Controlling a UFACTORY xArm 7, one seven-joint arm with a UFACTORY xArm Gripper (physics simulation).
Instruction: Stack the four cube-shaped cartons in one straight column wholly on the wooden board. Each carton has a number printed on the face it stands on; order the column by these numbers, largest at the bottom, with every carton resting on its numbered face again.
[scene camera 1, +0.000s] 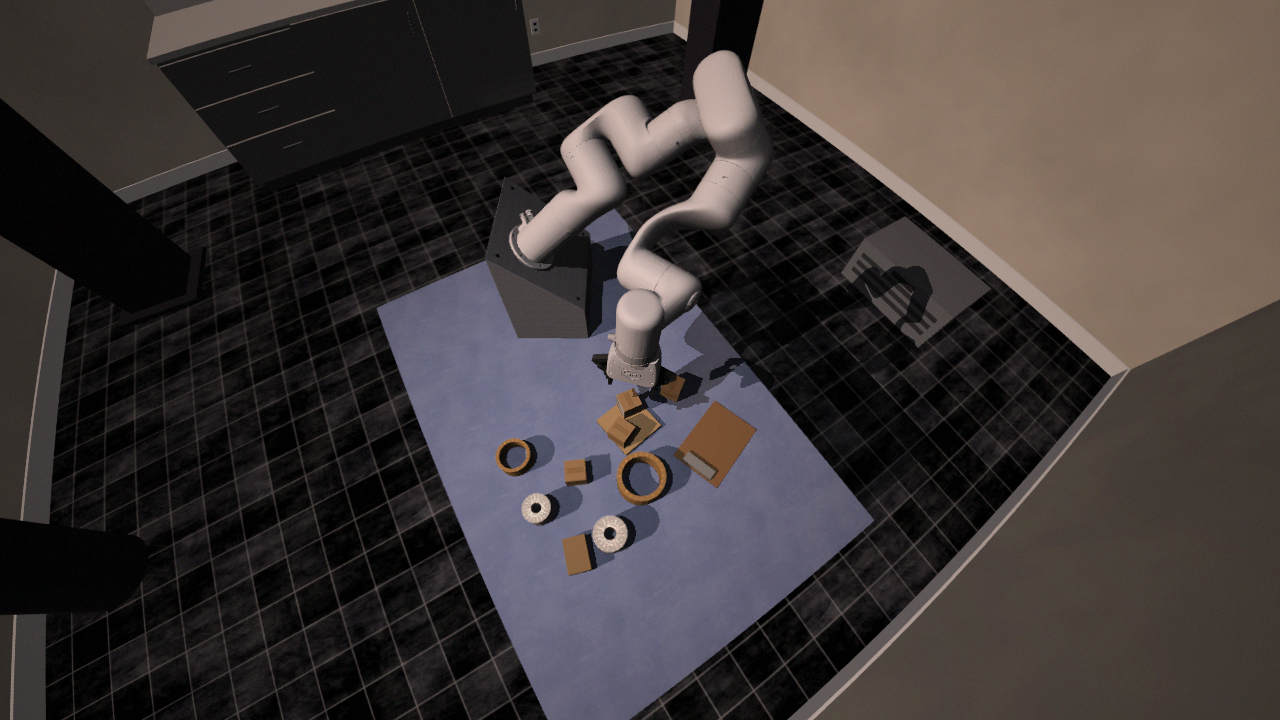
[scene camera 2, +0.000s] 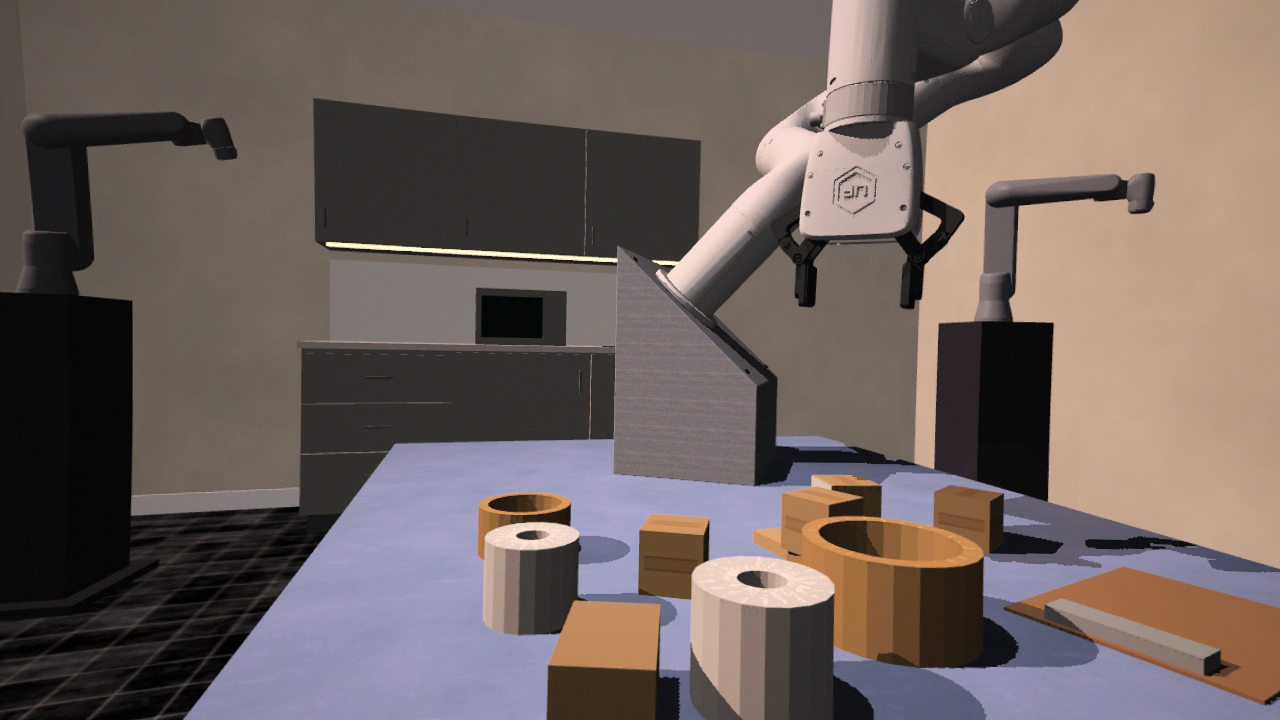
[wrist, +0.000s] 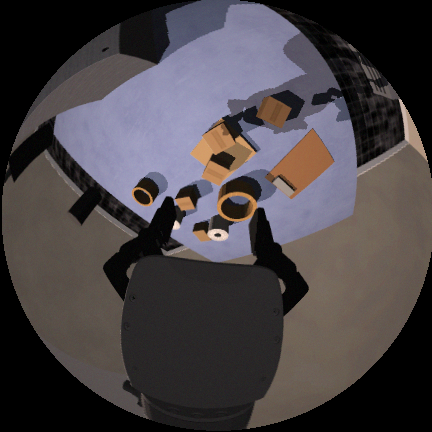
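Seen in the pictures: gripper, between the fingertips: (scene camera 1: 632, 383) (scene camera 2: 854, 307) (wrist: 213, 210); arm's base, origin of its link: (scene camera 1: 531, 248) (scene camera 2: 684, 300).
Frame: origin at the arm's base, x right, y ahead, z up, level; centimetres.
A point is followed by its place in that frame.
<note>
Two brown cube cartons stand side by side on the wooden board (scene camera 1: 646, 426) {x -11.2, y 46.4, z -25.0 cm} (scene camera 2: 766, 539) {x -0.7, y 41.7, z -25.3 cm} (wrist: 201, 150) {x -3.2, y 40.6, z -25.0 cm}: a back carton (scene camera 1: 630, 402) {x -9.3, y 40.4, z -20.0 cm} (scene camera 2: 859, 487) {x -9.6, y 42.1, z -20.2 cm} (wrist: 218, 139) {x -9.3, y 39.7, z -20.0 cm} and a front carton (scene camera 1: 622, 433) {x -4.1, y 47.1, z -20.0 cm} (scene camera 2: 802, 522) {x -2.1, y 47.1, z -22.1 cm} (wrist: 216, 171) {x -5.0, y 45.8, z -20.0 cm}. A third carton (scene camera 1: 672, 387) {x -21.4, y 40.7, z -21.2 cm} (scene camera 2: 966, 517) {x -20.6, y 41.7, z -23.2 cm} (wrist: 274, 111) {x -22.0, y 39.5, z -21.2 cm} stands on the mat right of the board, partly shaded. A fourth carton (scene camera 1: 575, 471) {x 9.7, y 50.8, z -21.2 cm} (scene camera 2: 673, 557) {x 10.3, y 52.9, z -23.1 cm} (wrist: 186, 202) {x 8.8, y 50.4, z -21.2 cm} stands on the mat in front and to the left. Their bottom faces are hidden, and no printed numbers show. My gripper (scene camera 2: 857, 304) {x -8.2, y 43.0, z -3.0 cm} (wrist: 213, 210) {x -8.2, y 43.0, z -3.0 cm} is open and empty, high above the cartons.
On the blue mat (scene camera 1: 716, 582) {x -9.8, y 86.5, z -26.2 cm} are a large wooden ring (scene camera 1: 621, 479) {x 0.6, y 57.2, z -20.1 cm} (scene camera 2: 895, 617) {x -1.7, y 63.8, z -23.3 cm}, a small wooden ring (scene camera 1: 500, 456) {x 25.3, y 39.3, z -23.1 cm} (scene camera 2: 490, 528) {x 25.0, y 43.8, z -23.2 cm}, two white rolls (scene camera 1: 597, 534) {x 10.4, y 66.1, z -19.7 cm} (scene camera 2: 760, 640) {x 9.0, y 70.7, z -21.3 cm} (scene camera 1: 526, 510) {x 23.1, y 54.7, z -20.6 cm} (scene camera 2: 529, 586) {x 20.9, y 58.4, z -23.0 cm}, a plain brown box (scene camera 1: 577, 554) {x 16.1, y 68.0, z -21.9 cm} (scene camera 2: 605, 631) {x 16.5, y 67.8, z -21.9 cm} and a clipboard (scene camera 1: 720, 438) {x -27.6, y 57.2, z -26.0 cm} (wrist: 302, 162) {x -26.5, y 55.9, z -26.0 cm}.
</note>
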